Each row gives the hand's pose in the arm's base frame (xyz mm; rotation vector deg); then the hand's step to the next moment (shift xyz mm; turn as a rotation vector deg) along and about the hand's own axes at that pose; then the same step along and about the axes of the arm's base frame.
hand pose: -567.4 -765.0 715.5 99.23 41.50 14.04
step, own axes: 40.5 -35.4 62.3 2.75 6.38 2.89
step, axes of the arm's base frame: 52.2 -22.0 -59.8 5.82 -1.51 4.53
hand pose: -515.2 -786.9 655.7 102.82 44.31 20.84
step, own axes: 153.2 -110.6 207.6 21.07 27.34 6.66
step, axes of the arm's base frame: 199.4 -28.1 -195.6 28.43 3.84 20.32
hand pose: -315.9 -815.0 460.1 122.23 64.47 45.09
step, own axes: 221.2 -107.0 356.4 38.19 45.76 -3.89
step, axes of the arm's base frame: 308.5 158.1 -259.3 38.01 12.34 44.39
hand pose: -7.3 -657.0 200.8 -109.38 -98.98 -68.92
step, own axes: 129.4 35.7 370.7 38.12 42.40 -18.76
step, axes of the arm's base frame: 163.1 338.9 -118.2 29.31 2.64 52.31
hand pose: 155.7 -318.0 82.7 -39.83 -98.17 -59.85
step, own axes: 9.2 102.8 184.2 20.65 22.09 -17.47
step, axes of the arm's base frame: -0.1 210.7 13.4 18.38 -5.44 29.19
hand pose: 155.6 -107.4 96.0 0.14 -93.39 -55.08
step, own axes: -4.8 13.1 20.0 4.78 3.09 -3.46
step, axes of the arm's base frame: -8.5 22.5 4.1 2.80 -2.26 5.60
